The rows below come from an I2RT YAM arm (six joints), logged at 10 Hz.
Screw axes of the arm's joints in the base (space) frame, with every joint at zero. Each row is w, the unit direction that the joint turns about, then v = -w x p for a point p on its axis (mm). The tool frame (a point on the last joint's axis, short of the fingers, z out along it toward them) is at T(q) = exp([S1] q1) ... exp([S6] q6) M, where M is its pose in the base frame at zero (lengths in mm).
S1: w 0 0 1 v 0 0 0
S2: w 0 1 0 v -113.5 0 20
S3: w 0 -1 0 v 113.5 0 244
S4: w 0 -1 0 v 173.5 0 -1
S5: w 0 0 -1 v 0 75 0
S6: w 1 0 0 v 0 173.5 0
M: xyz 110.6 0 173.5 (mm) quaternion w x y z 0.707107 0 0.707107 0
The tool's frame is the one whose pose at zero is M.
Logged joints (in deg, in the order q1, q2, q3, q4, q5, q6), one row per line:
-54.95 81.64 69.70 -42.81 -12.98 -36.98
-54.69 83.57 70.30 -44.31 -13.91 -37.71
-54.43 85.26 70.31 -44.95 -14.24 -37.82
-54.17 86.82 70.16 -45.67 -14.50 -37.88
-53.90 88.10 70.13 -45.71 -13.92 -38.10
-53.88 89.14 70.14 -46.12 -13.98 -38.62
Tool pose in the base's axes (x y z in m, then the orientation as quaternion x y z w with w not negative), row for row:
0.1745 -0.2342 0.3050 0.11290 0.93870 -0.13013 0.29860
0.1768 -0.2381 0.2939 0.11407 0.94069 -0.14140 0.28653
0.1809 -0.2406 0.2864 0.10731 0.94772 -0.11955 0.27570
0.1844 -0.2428 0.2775 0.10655 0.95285 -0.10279 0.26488
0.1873 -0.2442 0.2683 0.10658 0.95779 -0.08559 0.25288
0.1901 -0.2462 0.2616 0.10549 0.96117 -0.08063 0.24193
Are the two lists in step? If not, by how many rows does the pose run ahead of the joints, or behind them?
The pose runs 1 row behind the joints: the pose in row i belongs to the joints in row i - 1.
